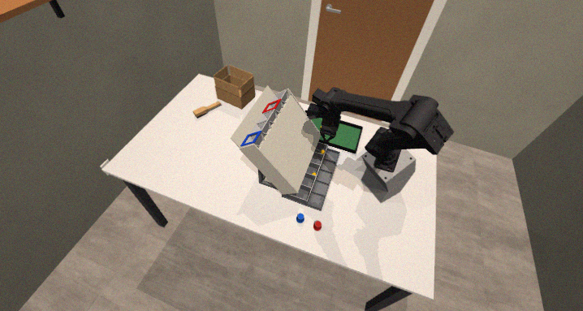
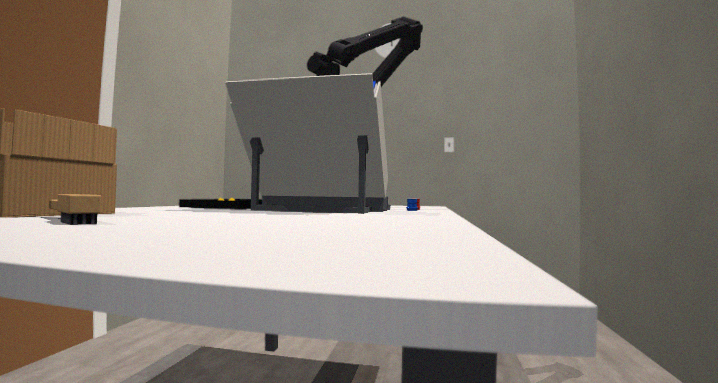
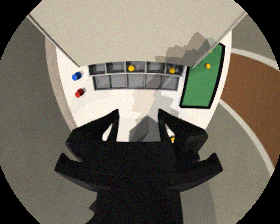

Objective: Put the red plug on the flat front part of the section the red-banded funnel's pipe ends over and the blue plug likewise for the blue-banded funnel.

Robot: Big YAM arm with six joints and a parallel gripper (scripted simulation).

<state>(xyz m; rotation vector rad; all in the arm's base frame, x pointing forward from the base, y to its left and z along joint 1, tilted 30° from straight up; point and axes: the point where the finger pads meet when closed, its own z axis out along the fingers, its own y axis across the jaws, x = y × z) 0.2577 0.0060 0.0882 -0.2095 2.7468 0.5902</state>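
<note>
My hand is 9 cm short of the green marble tray, 31 cm to the left of it and 29 cm above it. The rest, counted from my hand: grey cover 14 cm ahead, 4 cm to the left, 9 cm below.
</note>
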